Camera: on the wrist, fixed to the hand. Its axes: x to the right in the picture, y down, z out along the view.
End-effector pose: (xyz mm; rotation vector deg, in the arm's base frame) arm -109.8 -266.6 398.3 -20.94 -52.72 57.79
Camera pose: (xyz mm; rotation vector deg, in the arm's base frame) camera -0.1 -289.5 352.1 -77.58 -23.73 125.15
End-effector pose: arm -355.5 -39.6 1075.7 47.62 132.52 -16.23
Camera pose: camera -429.2 -37.9 1172.0 127.55 72.29 36.04
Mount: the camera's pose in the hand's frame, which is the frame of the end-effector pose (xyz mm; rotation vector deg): -18.5 -43.6 -111.6 -8.32 11.67 85.68
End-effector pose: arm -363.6 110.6 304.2 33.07 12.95 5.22
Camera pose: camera -407.0 130.6 192.8 27.75 -3.47 91.88
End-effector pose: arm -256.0 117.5 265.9 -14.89 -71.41 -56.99
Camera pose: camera -213.7 28.0 195.9 -56.40 -28.14 11.84
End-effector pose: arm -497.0 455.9 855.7 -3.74 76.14 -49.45
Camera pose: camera -615.0 483.3 860.9 47.34 68.98 29.30
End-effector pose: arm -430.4 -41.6 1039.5 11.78 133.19 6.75
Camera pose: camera -503.6 -90.3 1123.0 105.50 104.45 59.63
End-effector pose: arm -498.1 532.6 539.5 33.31 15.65 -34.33
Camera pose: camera -547.5 577.0 438.1 31.41 0.95 52.65
